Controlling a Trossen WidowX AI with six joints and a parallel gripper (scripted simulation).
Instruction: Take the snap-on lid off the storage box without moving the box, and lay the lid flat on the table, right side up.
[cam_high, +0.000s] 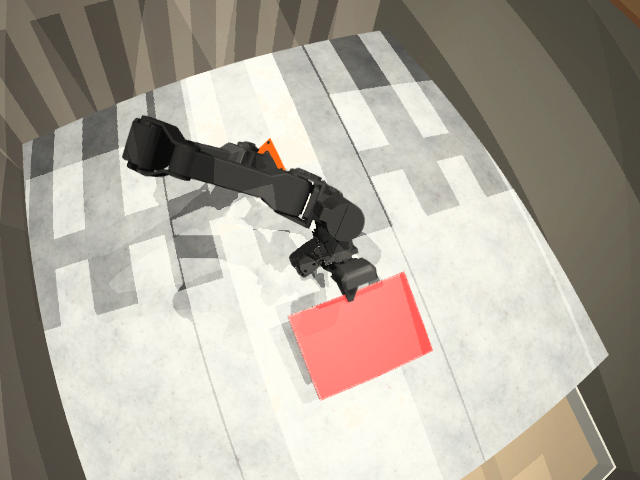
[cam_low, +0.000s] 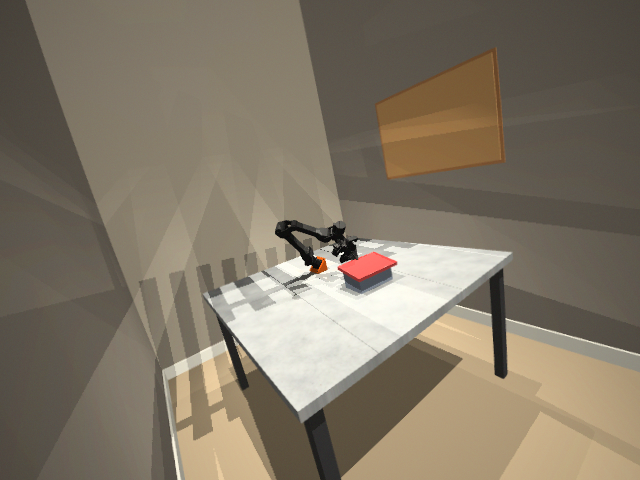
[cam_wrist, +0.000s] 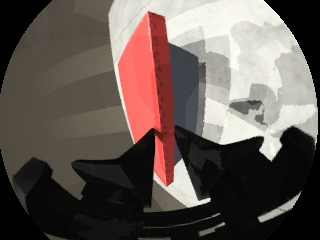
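Now: the red lid 8 cm ahead of my gripper tip and 1 cm below it. The rest, counted from my gripper tip: grey storage box: 7 cm ahead, 6 cm below, 1 cm to the right.
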